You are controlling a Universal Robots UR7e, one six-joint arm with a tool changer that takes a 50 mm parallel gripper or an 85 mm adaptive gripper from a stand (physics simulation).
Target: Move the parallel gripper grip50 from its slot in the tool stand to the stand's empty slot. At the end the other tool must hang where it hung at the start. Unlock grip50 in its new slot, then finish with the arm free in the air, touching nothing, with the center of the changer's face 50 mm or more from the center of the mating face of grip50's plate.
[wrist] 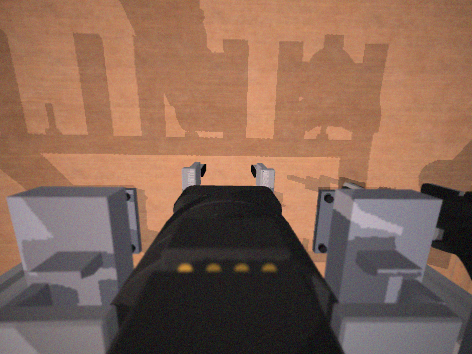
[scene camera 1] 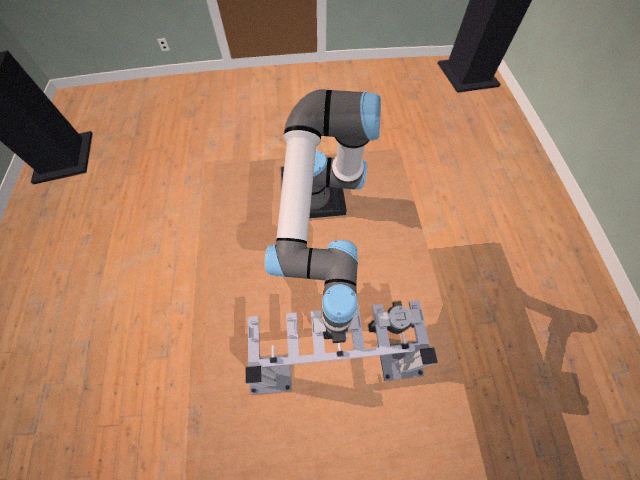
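The parallel gripper grip50 is on the arm's end at the middle slot of the tool stand. Its fingers are apart and empty, so it is open; the scene view hides them. In the wrist view its black body is between two fork arms, and its grey plate wings show at the bottom corners, over or near the arms. Whether they rest on them I cannot tell. The other tool hangs in the right slot. The left slot, beside its fork arm, is empty.
The arm's wrist is above the stand's middle, close to the other tool's slot. Upright pins stand along the rail. The stand's feet are on the floor. Two dark pillars stand toward the walls.
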